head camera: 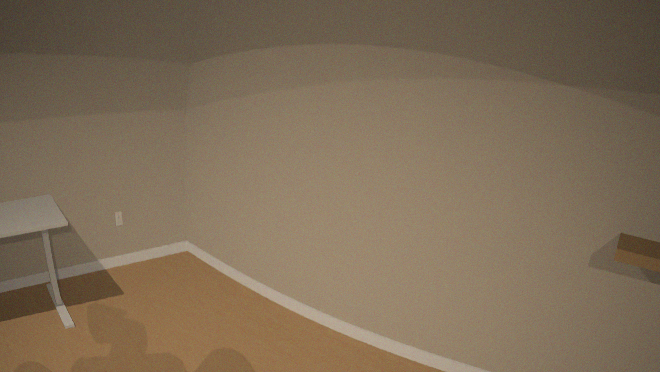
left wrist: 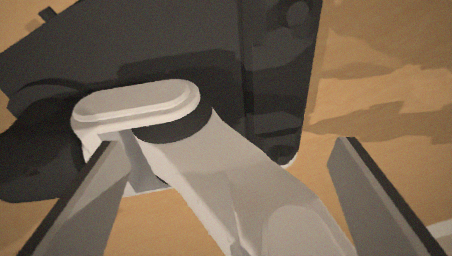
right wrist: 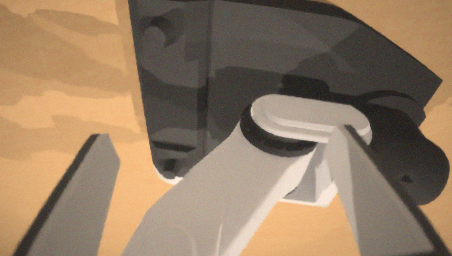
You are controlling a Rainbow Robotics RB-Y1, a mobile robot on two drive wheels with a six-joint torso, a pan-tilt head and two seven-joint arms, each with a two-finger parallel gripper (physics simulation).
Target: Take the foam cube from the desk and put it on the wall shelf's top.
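Places are measured from the robot's base along level axes (x right, y ahead, z up), in centimetres.
Where they show: left gripper, between the fingertips: (left wrist: 227, 152); right gripper, between the fingertips: (right wrist: 223, 143).
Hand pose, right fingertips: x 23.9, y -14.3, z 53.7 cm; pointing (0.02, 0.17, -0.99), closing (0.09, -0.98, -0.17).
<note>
After its pixels a point has its place.
The white desk (head camera: 30, 216) @[y 255.4, x -56.1, z 72.1 cm] shows in part at the left edge of the head view, its right end and one leg in sight. The foam cube does not show in any view. A brown wooden wall shelf (head camera: 640, 252) @[y 29.2, x 170.2, z 100.2 cm] is cut off by the right edge of the head view, fixed low on the right wall. My left gripper (left wrist: 227, 152) @[y -14.8, x -20.9, z 53.6 cm] is open, with no object between its fingers, beside the robot's own base and leg. My right gripper (right wrist: 223, 143) @[y -14.3, x 23.9, z 53.7 cm] is open and empty too, on the other side of the base. Neither gripper shows in the head view.
The room's corner lies between desk and shelf, with a white baseboard (head camera: 320, 316) @[y 212.2, x 132.6, z 6.1 cm] along both walls. A wall outlet (head camera: 118, 218) @[y 339.6, x 15.3, z 40.5 cm] is right of the desk. The robot's dark base (left wrist: 280, 65) @[y -0.2, x -6.4, z 19.1 cm] (right wrist: 175, 75) @[y -1.4, x 7.9, z 19.1 cm] stands on the wooden floor (head camera: 200, 310) @[y 250.6, x 63.9, z 0.1 cm]. The robot's shadow falls on the floor.
</note>
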